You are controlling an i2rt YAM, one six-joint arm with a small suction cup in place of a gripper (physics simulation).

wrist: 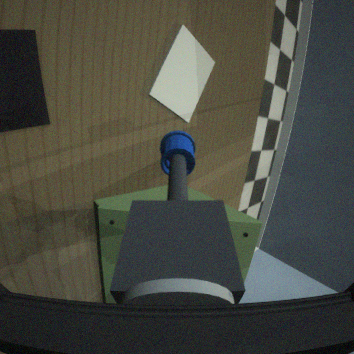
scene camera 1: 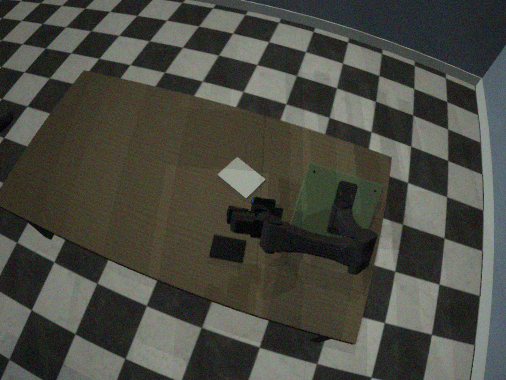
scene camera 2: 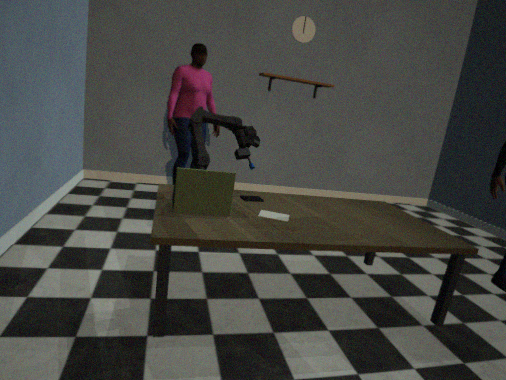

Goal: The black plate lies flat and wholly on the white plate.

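Where they show: hand, its tool point: [wrist: 177,146] [scene camera 2: 252,168]; arm's base, origin of its link: [scene camera 1: 342,208] [scene camera 2: 199,181].
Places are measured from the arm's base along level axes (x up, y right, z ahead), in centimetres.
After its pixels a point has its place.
The black plate [scene camera 1: 227,248] @[x -13.1, y -21.4, z 37.6 cm] [scene camera 2: 251,198] @[x -13.1, y -19.6, z 36.6 cm] [wrist: 21,80] @[x -13.1, y -19.4, z 37.4 cm] lies flat on the table, apart from the white plate. The white plate [scene camera 1: 241,177] @[x -13.5, y 9.8, z 40.5 cm] [scene camera 2: 274,215] @[x -13.5, y 10.2, z 40.6 cm] [wrist: 183,74] @[x -13.5, y 9.4, z 40.6 cm] lies flat on the table with its top face bare. My suction cup, the blue tip [scene camera 1: 253,201] [scene camera 2: 252,165] [wrist: 178,150], hangs well above the table with nothing on it. In the wrist view it shows just below the white plate's near corner, and the black plate is cut off by the left edge.
A green board [scene camera 1: 314,197] @[x 0.6, y 1.2, z 11.1 cm] [scene camera 2: 204,192] @[x -2.9, y 9.8, z 1.5 cm] [wrist: 107,235] @[x -9.9, y -10.2, z 11.5 cm] stands on the table [scene camera 1: 150,200] @[x -14.0, y -10.4, z 73.4 cm] [scene camera 2: 360,225] @[x -14.1, y 20.6, z 89.1 cm] beside my arm, rising well above the table top. A person in a pink top [scene camera 2: 191,92] is behind the arm. A dark figure shows partly at the right of the second scene view.
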